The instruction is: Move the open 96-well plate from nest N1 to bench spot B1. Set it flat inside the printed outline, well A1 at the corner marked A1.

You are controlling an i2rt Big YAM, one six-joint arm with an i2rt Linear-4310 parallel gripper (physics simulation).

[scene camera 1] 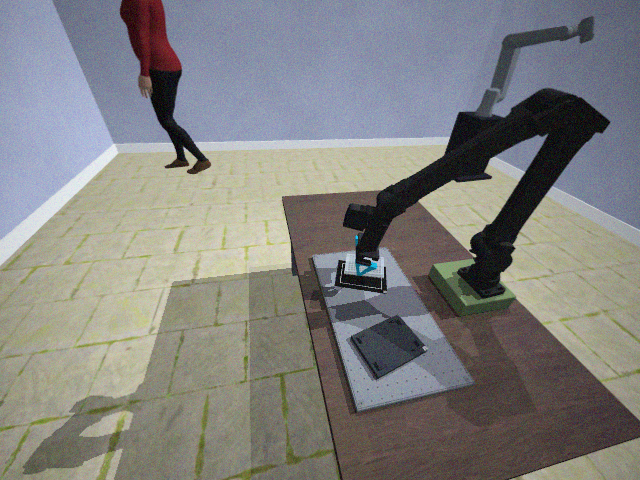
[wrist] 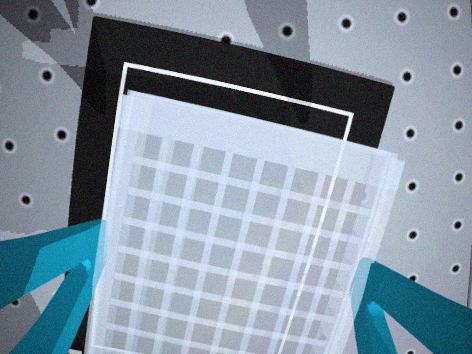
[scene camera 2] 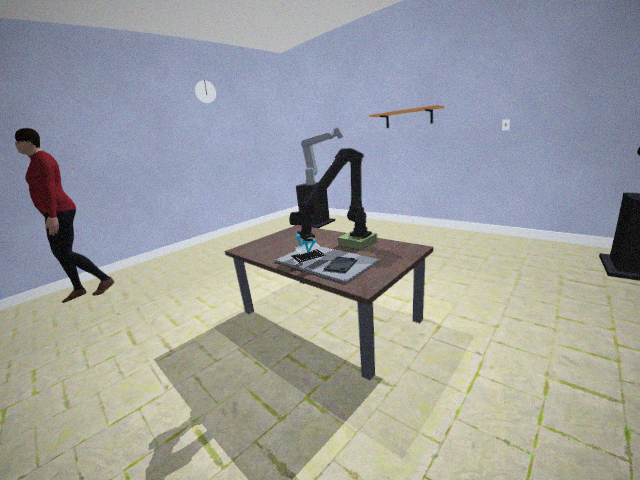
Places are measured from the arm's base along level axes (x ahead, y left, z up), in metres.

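Where they show: gripper, fingertip midpoint: [scene camera 1: 358, 265] [wrist: 232, 256] [scene camera 2: 304, 249]; arm's base, origin of the base link: [scene camera 1: 479, 282] [scene camera 2: 360, 234].
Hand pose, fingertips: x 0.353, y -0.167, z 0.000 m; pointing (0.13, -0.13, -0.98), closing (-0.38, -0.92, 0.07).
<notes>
Each offset is from my fingertips to the top centre of the thing. "spot": to the spot under its first point. Level surfaces: height alone.
The clear 96-well plate @[dx -0.017, dy +0.008, dz +0.019 m] [scene camera 1: 351, 265] [wrist: 225, 220] is between the two cyan fingers of my gripper [scene camera 1: 366, 267] [scene camera 2: 308, 246] [wrist: 232, 256], which is shut on its long sides. The plate hangs over the black bench spot B1 @[spot: dx +0.011, dy +0.053, dz -0.039 m] [scene camera 1: 360, 285] [wrist: 240, 57], and looks roughly level. In the wrist view the white printed outline @[spot: dx +0.051, dy -0.017, dz -0.039 m] [wrist: 238, 89] shows beyond the plate's far edge. Its right line shows through the plate, which reaches past it on the right. The gap below the plate is hard to judge. The A1 marks cannot be read. Nest N1 @[dx +0.025, dy +0.267, dz -0.023 m] [scene camera 1: 387, 347] [scene camera 2: 341, 265] is dark grey and empty.
Spot and nest are on a grey perforated board @[spot: dx +0.015, dy +0.374, dz -0.041 m] [scene camera 1: 413, 384] on the brown table @[dz -0.053 m] [scene camera 1: 439, 434]. The arm stands on a green block [scene camera 1: 444, 286] beside the board. A grey arm on a black pedestal [scene camera 1: 467, 139] is behind. A person in red [scene camera 1: 155, 46] stands beyond the table.
</notes>
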